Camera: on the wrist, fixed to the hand. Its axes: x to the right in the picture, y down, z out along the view.
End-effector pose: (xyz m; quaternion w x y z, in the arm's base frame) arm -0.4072 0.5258 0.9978 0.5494 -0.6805 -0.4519 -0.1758
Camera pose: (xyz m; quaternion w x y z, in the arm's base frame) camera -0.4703 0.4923 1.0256 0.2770 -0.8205 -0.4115 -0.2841
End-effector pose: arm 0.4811 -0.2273 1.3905 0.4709 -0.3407 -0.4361 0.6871
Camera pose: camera 0.5341 -0.2344 1.4453 0.3260 -0.4295 -0.6615 0.5213
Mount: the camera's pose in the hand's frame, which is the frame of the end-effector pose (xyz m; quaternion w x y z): -0.0271 -0.0677 -0.0234 0.9464 -0.3183 -0.0518 -0.0166
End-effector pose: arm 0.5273 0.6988 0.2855 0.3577 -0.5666 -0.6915 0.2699
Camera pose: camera 0.5088 0.6572 0.3471 0.1268 -0.6246 -0.7683 0.0587
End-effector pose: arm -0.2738 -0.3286 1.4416 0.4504 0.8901 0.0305 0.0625
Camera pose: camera -0.3037 -0.2728 1.3985 0.7122 0.7018 0.0004 0.0153
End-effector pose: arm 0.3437 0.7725 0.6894 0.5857 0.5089 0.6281 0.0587
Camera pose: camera 0.2809 0.7334 0.6696 0.7498 0.2878 0.5539 0.2194
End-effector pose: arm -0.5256 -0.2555 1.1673 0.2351 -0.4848 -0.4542 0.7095
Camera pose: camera -0.5004 -0.2344 1.2365 0.0564 -0.4894 -0.6759 0.5481
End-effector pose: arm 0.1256 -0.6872 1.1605 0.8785 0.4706 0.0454 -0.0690
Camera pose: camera 0.0874 -0.7026 1.0959 0.9824 0.1614 0.0272 -0.0898
